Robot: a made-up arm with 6 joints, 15 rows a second.
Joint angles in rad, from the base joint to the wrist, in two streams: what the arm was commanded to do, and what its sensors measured. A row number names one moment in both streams.
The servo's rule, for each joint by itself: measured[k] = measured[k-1] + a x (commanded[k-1-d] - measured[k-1]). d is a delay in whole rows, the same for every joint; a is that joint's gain. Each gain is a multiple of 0.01, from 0.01 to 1. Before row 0 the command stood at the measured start. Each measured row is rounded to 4 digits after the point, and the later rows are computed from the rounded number. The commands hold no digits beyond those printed.
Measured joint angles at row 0:
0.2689, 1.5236, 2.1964, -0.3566, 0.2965, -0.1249
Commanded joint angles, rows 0 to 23:
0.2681, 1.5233, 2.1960, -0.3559, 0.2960, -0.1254
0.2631, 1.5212, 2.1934, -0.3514, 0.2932, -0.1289
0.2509, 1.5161, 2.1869, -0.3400, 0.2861, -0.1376
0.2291, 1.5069, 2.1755, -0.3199, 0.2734, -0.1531
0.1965, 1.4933, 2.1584, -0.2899, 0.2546, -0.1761
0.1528, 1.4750, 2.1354, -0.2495, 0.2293, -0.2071
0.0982, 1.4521, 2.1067, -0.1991, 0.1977, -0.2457
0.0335, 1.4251, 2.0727, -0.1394, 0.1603, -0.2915
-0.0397, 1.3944, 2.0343, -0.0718, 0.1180, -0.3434
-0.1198, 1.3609, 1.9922, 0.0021, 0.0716, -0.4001
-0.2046, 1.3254, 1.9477, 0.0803, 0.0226, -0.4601
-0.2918, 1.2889, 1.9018, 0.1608, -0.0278, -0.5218
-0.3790, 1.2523, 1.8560, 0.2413, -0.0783, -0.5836
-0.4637, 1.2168, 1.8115, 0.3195, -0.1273, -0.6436
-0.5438, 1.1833, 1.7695, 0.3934, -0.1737, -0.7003
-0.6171, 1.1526, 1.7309, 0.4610, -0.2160, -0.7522
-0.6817, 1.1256, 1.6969, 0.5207, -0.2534, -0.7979
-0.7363, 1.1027, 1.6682, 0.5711, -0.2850, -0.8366
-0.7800, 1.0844, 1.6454, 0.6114, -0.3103, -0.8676
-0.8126, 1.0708, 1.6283, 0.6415, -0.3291, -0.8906
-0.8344, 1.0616, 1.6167, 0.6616, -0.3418, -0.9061
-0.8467, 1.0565, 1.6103, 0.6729, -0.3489, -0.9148
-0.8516, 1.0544, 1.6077, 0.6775, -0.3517, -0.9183
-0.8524, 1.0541, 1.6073, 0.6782, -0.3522, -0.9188
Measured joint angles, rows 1 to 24:
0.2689, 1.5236, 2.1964, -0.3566, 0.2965, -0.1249
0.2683, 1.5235, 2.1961, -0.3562, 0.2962, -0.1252
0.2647, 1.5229, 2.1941, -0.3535, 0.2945, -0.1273
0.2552, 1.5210, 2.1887, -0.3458, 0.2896, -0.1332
0.2372, 1.5171, 2.1788, -0.3310, 0.2802, -0.1445
0.2091, 1.5104, 2.1635, -0.3076, 0.2654, -0.1625
0.1703, 1.5005, 2.1424, -0.2745, 0.2445, -0.1879
0.1206, 1.4869, 2.1156, -0.2315, 0.2174, -0.2208
0.0605, 1.4696, 2.0834, -0.1790, 0.1843, -0.2611
-0.0086, 1.4485, 2.0466, -0.1179, 0.1458, -0.3080
-0.0853, 1.4240, 2.0058, -0.0495, 0.1028, -0.3605
-0.1676, 1.3964, 1.9622, 0.0245, 0.0563, -0.4173
-0.2533, 1.3663, 1.9169, 0.1022, 0.0075, -0.4769
-0.3400, 1.3344, 1.8712, 0.1815, -0.0423, -0.5377
-0.4254, 1.3015, 1.8264, 0.2602, -0.0916, -0.5981
-0.5071, 1.2684, 1.7837, 0.3361, -0.1392, -0.6564
-0.5830, 1.2360, 1.7441, 0.4073, -0.1837, -0.7110
-0.6511, 1.2051, 1.7087, 0.4719, -0.2241, -0.7605
-0.7099, 1.1764, 1.6783, 0.5284, -0.2594, -0.8039
-0.7583, 1.1506, 1.6536, 0.5757, -0.2889, -0.8402
-0.7958, 1.1283, 1.6346, 0.6132, -0.3122, -0.8689
-0.8224, 1.1096, 1.6212, 0.6408, -0.3294, -0.8901
-0.8392, 1.0947, 1.6130, 0.6591, -0.3407, -0.9042
-0.8478, 1.0834, 1.6090, 0.6696, -0.3471, -0.9122
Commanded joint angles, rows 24 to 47:
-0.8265, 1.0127, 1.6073, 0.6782, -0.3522, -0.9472
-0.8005, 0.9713, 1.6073, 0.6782, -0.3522, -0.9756
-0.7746, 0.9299, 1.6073, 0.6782, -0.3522, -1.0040
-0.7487, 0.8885, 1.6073, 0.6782, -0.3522, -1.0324
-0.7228, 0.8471, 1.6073, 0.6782, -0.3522, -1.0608
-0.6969, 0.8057, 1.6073, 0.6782, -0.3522, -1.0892
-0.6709, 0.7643, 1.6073, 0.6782, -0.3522, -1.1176
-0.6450, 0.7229, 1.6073, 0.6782, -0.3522, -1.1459
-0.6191, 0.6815, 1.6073, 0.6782, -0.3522, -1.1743
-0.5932, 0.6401, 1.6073, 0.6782, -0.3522, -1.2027
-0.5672, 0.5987, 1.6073, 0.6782, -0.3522, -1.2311
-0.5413, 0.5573, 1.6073, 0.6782, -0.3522, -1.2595
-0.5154, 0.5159, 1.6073, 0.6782, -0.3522, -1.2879
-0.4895, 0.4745, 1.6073, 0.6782, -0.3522, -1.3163
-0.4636, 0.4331, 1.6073, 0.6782, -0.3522, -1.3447
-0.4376, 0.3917, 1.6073, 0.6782, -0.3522, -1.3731
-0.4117, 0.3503, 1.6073, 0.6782, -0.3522, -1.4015
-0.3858, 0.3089, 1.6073, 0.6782, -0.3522, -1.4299
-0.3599, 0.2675, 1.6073, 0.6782, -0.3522, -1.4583
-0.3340, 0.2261, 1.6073, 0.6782, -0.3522, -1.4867
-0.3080, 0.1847, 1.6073, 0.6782, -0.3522, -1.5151
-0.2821, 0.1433, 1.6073, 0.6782, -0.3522, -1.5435
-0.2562, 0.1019, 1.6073, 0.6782, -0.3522, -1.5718
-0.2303, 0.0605, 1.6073, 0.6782, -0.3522, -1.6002
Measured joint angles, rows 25 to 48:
-0.8510, 1.0752, 1.6077, 0.6745, -0.3501, -0.9160
-0.8341, 1.0577, 1.6074, 0.6766, -0.3513, -0.9338
-0.8109, 1.0335, 1.6073, 0.6775, -0.3518, -0.9576
-0.7859, 1.0045, 1.6073, 0.6779, -0.3520, -0.9840
-0.7602, 0.9720, 1.6073, 0.6781, -0.3521, -1.0116
-0.7344, 0.9370, 1.6073, 0.6782, -0.3522, -1.0396
-0.7085, 0.9002, 1.6073, 0.6782, -0.3522, -1.0679
-0.6826, 0.8621, 1.6073, 0.6782, -0.3522, -1.0962
-0.6567, 0.8231, 1.6073, 0.6782, -0.3522, -1.1245
-0.6308, 0.7835, 1.6073, 0.6782, -0.3522, -1.1529
-0.6049, 0.7433, 1.6073, 0.6782, -0.3522, -1.1813
-0.5789, 0.7028, 1.6073, 0.6782, -0.3522, -1.2097
-0.5530, 0.6621, 1.6073, 0.6782, -0.3522, -1.2381
-0.5271, 0.6212, 1.6073, 0.6782, -0.3522, -1.2665
-0.5012, 0.5801, 1.6073, 0.6782, -0.3522, -1.2949
-0.4753, 0.5389, 1.6073, 0.6782, -0.3522, -1.3233
-0.4493, 0.4977, 1.6073, 0.6782, -0.3522, -1.3517
-0.4234, 0.4564, 1.6073, 0.6782, -0.3522, -1.3801
-0.3975, 0.4151, 1.6073, 0.6782, -0.3522, -1.4085
-0.3716, 0.3738, 1.6073, 0.6782, -0.3522, -1.4369
-0.3457, 0.3324, 1.6073, 0.6782, -0.3522, -1.4653
-0.3197, 0.2910, 1.6073, 0.6782, -0.3522, -1.4937
-0.2938, 0.2496, 1.6073, 0.6782, -0.3522, -1.5221
-0.2679, 0.2082, 1.6073, 0.6782, -0.3522, -1.5504

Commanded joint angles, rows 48 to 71:
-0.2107, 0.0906, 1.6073, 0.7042, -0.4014, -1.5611
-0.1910, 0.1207, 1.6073, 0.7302, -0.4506, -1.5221
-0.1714, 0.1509, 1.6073, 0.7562, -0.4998, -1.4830
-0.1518, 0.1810, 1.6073, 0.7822, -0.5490, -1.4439
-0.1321, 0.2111, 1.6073, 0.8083, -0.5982, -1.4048
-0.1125, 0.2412, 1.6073, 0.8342, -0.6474, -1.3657
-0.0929, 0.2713, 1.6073, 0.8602, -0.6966, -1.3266
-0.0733, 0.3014, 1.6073, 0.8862, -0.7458, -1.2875
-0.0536, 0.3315, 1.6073, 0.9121, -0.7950, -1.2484
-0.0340, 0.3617, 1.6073, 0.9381, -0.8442, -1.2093
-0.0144, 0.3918, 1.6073, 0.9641, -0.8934, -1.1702
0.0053, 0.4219, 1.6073, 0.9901, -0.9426, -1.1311
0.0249, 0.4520, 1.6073, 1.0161, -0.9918, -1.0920
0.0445, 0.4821, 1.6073, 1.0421, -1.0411, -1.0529
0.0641, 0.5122, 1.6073, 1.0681, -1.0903, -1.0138
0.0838, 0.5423, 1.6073, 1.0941, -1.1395, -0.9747
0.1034, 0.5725, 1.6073, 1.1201, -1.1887, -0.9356
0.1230, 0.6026, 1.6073, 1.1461, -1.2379, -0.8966
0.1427, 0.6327, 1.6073, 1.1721, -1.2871, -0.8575
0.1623, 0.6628, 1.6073, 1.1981, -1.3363, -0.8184
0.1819, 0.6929, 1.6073, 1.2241, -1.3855, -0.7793
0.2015, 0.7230, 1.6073, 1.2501, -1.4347, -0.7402
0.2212, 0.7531, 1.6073, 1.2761, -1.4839, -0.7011
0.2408, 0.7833, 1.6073, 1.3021, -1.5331, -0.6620
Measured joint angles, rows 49 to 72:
-0.2420, 0.1668, 1.6073, 0.6782, -0.3522, -1.5788
-0.2204, 0.1455, 1.6073, 0.6930, -0.3807, -1.5687
-0.2001, 0.1386, 1.6073, 0.7142, -0.4212, -1.5421
-0.1803, 0.1420, 1.6073, 0.7381, -0.4668, -1.5084
-0.1606, 0.1529, 1.6073, 0.7632, -0.5145, -1.4716
-0.1409, 0.1692, 1.6073, 0.7889, -0.5630, -1.4335
-0.1213, 0.1894, 1.6073, 0.8147, -0.6120, -1.3949
-0.1017, 0.2123, 1.6073, 0.8406, -0.6611, -1.3560
-0.0821, 0.2372, 1.6073, 0.8666, -0.7102, -1.3170
-0.0624, 0.2636, 1.6073, 0.8925, -0.7594, -1.2779
-0.0428, 0.2911, 1.6073, 0.9185, -0.8086, -1.2388
-0.0232, 0.3193, 1.6073, 0.9445, -0.8578, -1.1997
-0.0035, 0.3480, 1.6073, 0.9705, -0.9070, -1.1606
0.0161, 0.3771, 1.6073, 0.9965, -0.9562, -1.1215
0.0357, 0.4065, 1.6073, 1.0225, -1.0054, -1.0824
0.0553, 0.4361, 1.6073, 1.0485, -1.0546, -1.0433
0.0750, 0.4658, 1.6073, 1.0745, -1.1038, -1.0042
0.0946, 0.4957, 1.6073, 1.1005, -1.1530, -0.9651
0.1142, 0.5256, 1.6073, 1.1265, -1.2022, -0.9261
0.1339, 0.5556, 1.6073, 1.1525, -1.2514, -0.8870
0.1535, 0.5856, 1.6073, 1.1785, -1.3006, -0.8479
0.1731, 0.6156, 1.6073, 1.2045, -1.3498, -0.8088
0.1927, 0.6457, 1.6073, 1.2305, -1.3990, -0.7697
0.2124, 0.6758, 1.6073, 1.2565, -1.4482, -0.7306

